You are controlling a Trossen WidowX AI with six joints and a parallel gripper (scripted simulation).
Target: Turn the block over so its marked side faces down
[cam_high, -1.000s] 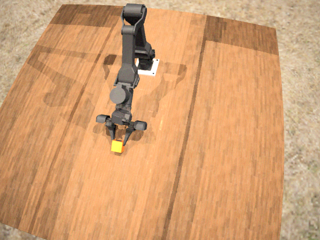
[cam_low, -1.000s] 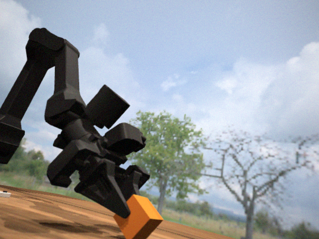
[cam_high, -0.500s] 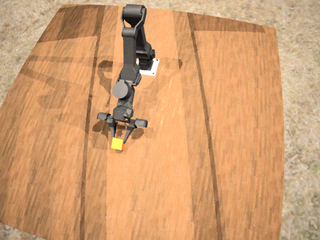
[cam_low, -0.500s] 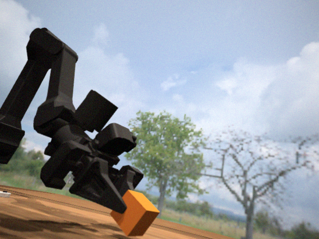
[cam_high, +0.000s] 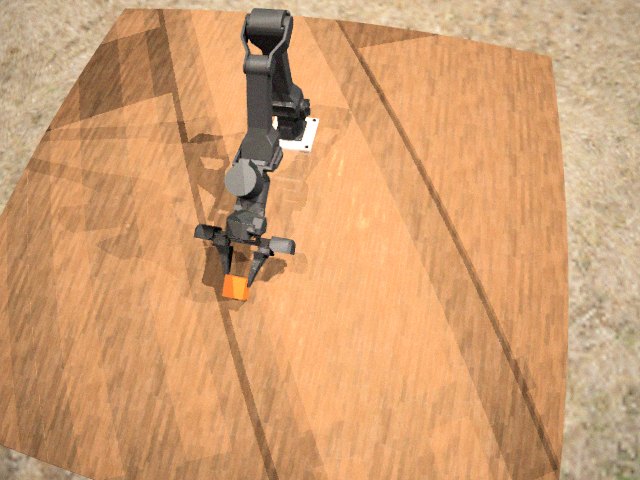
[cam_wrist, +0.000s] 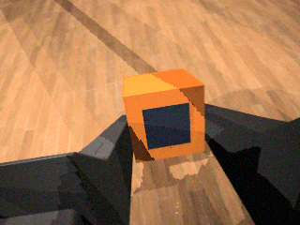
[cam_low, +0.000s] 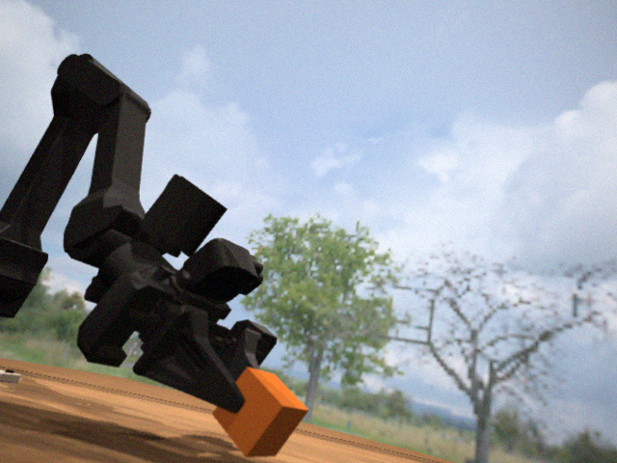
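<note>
My gripper tip is now right at the orange block.
</note>
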